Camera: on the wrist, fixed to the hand. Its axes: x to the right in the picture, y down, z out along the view.
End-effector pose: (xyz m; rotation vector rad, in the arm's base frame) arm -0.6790 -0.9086 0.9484 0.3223 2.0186 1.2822
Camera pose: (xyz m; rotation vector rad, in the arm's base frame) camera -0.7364 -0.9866 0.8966 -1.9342 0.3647 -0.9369
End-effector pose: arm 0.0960 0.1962 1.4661 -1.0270 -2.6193 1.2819
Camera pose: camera 0.0657 0.2311 1.5657 2.0602 -0.7683 -0.0264
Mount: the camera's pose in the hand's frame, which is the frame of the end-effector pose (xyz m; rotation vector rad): 0.0207 -0.0728 -0.0796 -0.1048 -0.1074 3.1247
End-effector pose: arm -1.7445 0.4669 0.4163 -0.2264 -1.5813 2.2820
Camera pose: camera -1.7233 0.5669 0.4565 1.1406 -0.0916 -0.3533
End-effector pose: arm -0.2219 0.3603 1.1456 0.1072 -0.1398 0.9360
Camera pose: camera -0.1452 0.3460 1.0683 0.2012 0.2419 -2.1976
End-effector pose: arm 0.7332 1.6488 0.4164 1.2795 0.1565 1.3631
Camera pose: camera 0.7269 1.7314 0.3443 -0.1677 1.3875 -1.3619
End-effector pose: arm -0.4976 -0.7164 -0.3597 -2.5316 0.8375 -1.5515
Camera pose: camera -0.5269 -0.6462 -0.2805 0.6025 2.0383 0.1513
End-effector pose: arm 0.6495 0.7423 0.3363 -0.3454 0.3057 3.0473
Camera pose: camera 0.6524 0.7982 0.2418 -0.2635 -0.1575 -0.0873
